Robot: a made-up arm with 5 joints.
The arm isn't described. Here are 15 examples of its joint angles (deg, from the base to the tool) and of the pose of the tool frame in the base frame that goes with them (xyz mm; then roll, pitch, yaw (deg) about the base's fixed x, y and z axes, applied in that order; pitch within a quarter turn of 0, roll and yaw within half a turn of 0).
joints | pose
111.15 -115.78 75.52 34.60 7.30 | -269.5 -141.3 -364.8 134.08 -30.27 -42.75
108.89 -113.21 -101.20 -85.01 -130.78 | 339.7 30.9 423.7 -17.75 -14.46 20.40
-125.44 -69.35 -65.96 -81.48 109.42 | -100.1 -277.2 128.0 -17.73 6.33 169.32
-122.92 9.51 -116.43 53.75 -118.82 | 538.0 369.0 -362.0 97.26 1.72 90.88
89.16 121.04 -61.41 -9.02 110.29 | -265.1 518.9 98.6 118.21 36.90 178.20
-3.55 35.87 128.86 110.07 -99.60 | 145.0 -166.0 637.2 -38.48 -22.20 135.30
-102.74 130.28 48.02 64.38 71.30 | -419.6 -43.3 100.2 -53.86 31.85 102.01
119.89 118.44 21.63 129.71 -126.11 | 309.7 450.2 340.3 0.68 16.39 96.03
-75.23 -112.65 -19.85 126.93 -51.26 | -332.1 -164.9 -65.4 -129.53 -35.21 86.85
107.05 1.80 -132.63 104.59 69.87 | -576.0 129.5 -181.2 -77.59 20.77 88.32
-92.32 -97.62 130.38 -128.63 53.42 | 372.0 17.9 92.2 -34.21 29.38 -95.17
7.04 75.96 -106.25 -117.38 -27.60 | -78.9 -328.7 -175.2 146.16 1.62 122.99
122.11 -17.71 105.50 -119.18 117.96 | -109.9 184.9 463.7 63.34 -29.72 102.54
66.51 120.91 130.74 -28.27 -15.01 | 23.5 -465.7 214.4 -98.08 -37.79 160.64
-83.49 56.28 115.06 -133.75 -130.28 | -320.9 177.4 216.6 -116.86 14.08 120.65
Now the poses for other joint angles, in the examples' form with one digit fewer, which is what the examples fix.
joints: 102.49 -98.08 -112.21 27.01 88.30
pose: 393 238 -25 158.7 -64.4 75.2
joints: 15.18 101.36 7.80 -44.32 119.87
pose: -329 190 -146 162.6 30.2 -147.0
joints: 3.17 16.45 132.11 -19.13 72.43
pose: 393 -101 2 136.7 15.6 113.6
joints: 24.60 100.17 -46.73 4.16 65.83
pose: -445 195 123 -99.7 73.0 12.8
